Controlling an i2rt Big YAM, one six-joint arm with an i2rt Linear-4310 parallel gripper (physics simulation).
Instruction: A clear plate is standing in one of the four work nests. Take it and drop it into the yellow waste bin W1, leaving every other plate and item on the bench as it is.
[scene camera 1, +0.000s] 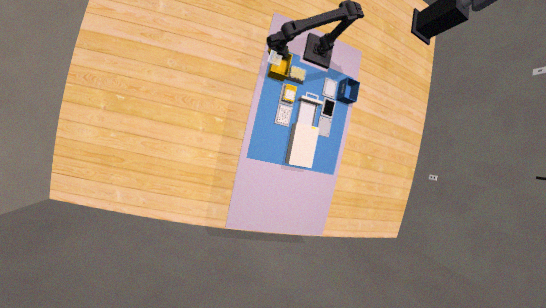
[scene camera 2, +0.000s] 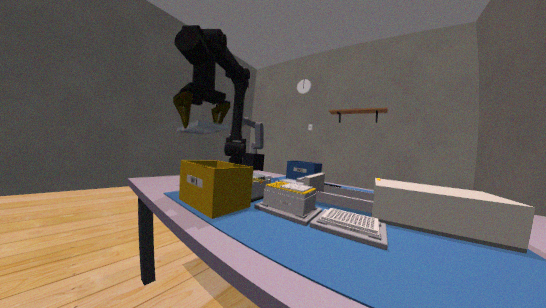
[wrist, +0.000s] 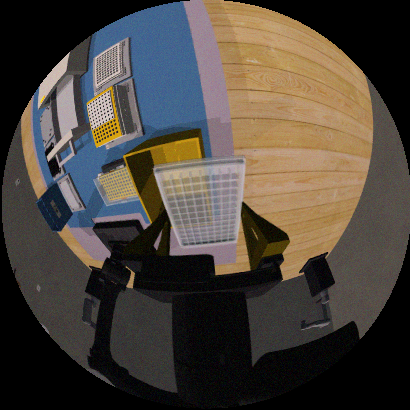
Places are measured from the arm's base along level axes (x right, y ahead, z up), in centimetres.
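Where they show: gripper, fingertip midpoint: (scene camera 1: 275, 56) (scene camera 2: 202, 129) (wrist: 203, 208); arm's base, link origin: (scene camera 1: 320, 50) (wrist: 122, 246).
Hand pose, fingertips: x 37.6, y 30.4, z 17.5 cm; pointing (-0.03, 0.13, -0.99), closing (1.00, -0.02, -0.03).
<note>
Things, the pixels of their centre, and the offset from my fingertips.
- clear plate, body centre: (wrist: 204, 212) (scene camera 2: 202, 128) (scene camera 1: 275, 56) dx +0.0, dy -0.3, dz +0.3 cm
- yellow waste bin W1, body centre: (wrist: 175, 177) (scene camera 2: 214, 183) (scene camera 1: 279, 65) dx -6.6, dy -2.6, dz -14.9 cm
- yellow-topped rack, body centre: (wrist: 120, 180) (scene camera 2: 252, 185) (scene camera 1: 296, 74) dx -22.1, dy -2.0, dz -17.0 cm
- yellow tip box, body centre: (wrist: 108, 115) (scene camera 2: 290, 196) (scene camera 1: 289, 93) dx -19.8, dy +15.5, dz -16.5 cm
- white plate, body centre: (scene camera 2: 350, 220) (wrist: 107, 63) (scene camera 1: 283, 115) dx -20.5, dy +32.6, dz -19.0 cm
- blue bin, body centre: (wrist: 52, 208) (scene camera 2: 304, 171) (scene camera 1: 348, 91) dx -70.8, dy -4.6, dz -14.9 cm
- long beige instrument, body centre: (scene camera 2: 431, 205) (scene camera 1: 301, 145) dx -40.2, dy +52.5, dz -15.6 cm
The clear plate (scene camera 1: 275, 57) (scene camera 2: 192, 128) (wrist: 200, 185) is held roughly level, high above the bench. My gripper (scene camera 2: 201, 124) (wrist: 203, 208) is shut on it, one yellow finger at each side. The yellow waste bin W1 (scene camera 1: 278, 76) (scene camera 2: 232, 192) (wrist: 170, 143) stands open-topped at the mat's corner, below the plate. In scene camera 1 the plate overlaps the bin's far outer corner. In the wrist view the plate covers the bin's right part and reaches beyond its edge. The bin's floor is partly hidden.
Beside the bin is a yellow-topped rack (scene camera 1: 297, 73) (wrist: 118, 184). Further along stand a yellow tip box (scene camera 1: 289, 93) (scene camera 2: 290, 197) (wrist: 105, 120) and a white plate (scene camera 1: 284, 114) (scene camera 2: 350, 222) (wrist: 110, 62). A blue bin (scene camera 1: 342, 91) (scene camera 2: 304, 168) (wrist: 54, 207) and a long beige instrument (scene camera 1: 303, 145) (scene camera 2: 450, 215) also stand there.
</note>
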